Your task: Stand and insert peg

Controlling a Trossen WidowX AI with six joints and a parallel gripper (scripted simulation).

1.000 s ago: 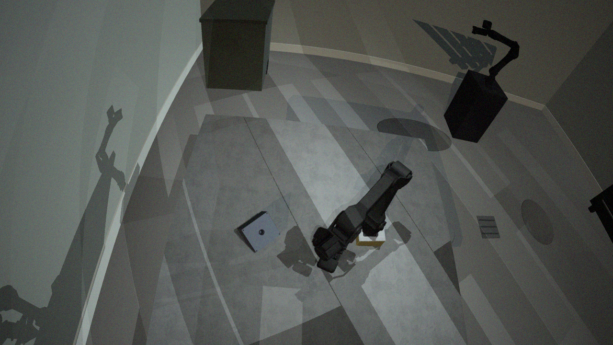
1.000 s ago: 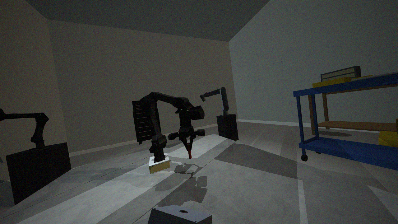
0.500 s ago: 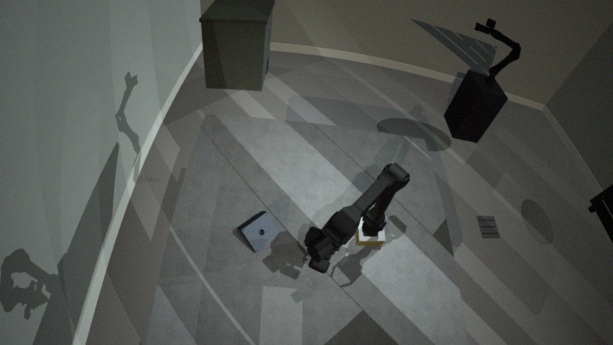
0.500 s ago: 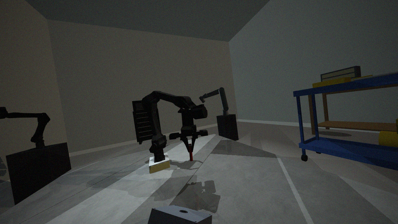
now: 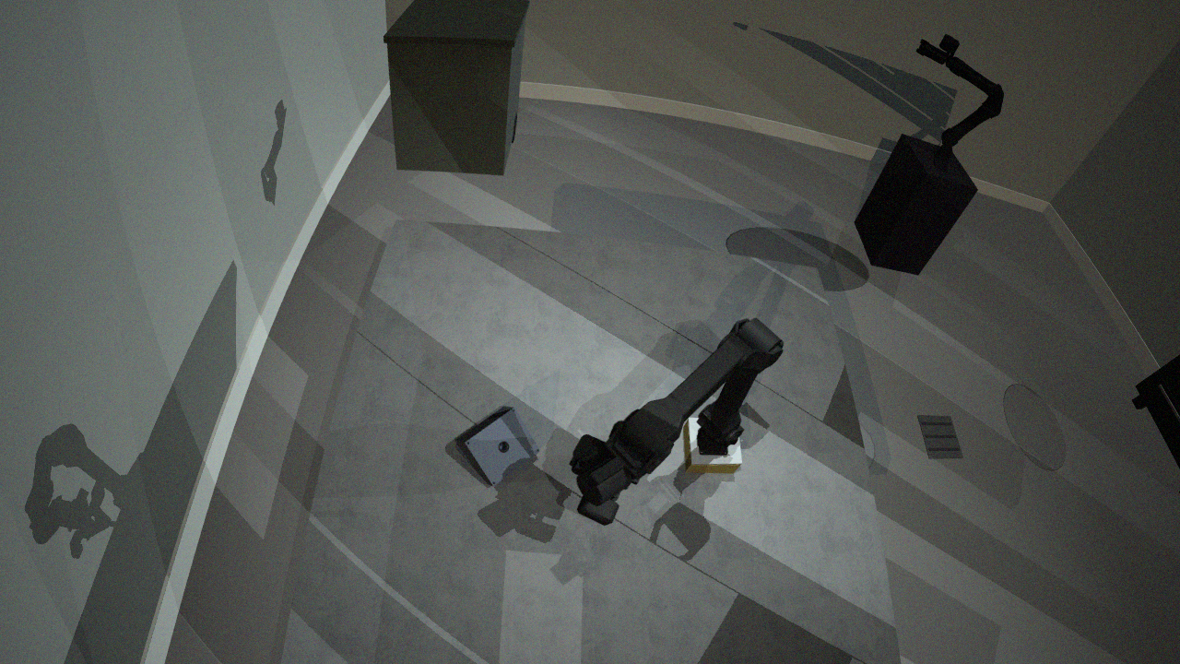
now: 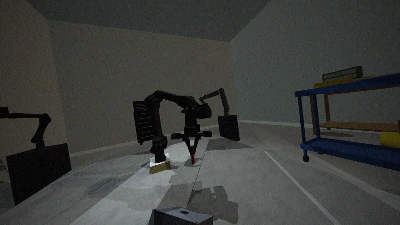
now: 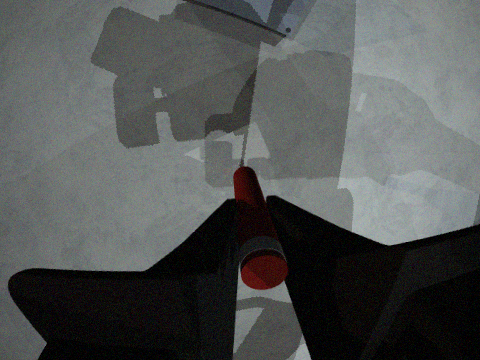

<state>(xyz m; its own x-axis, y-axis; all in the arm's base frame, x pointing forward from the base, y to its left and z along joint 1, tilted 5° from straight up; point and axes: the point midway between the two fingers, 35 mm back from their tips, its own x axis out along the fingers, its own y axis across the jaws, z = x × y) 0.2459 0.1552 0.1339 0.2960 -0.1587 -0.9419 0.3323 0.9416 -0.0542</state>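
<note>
Now: the sloped panel 19 cm ahead of my gripper tip, 10 cm to the right of it and 10 cm below it. From my gripper tip the other things lie so: red peg (2 cm above).
</note>
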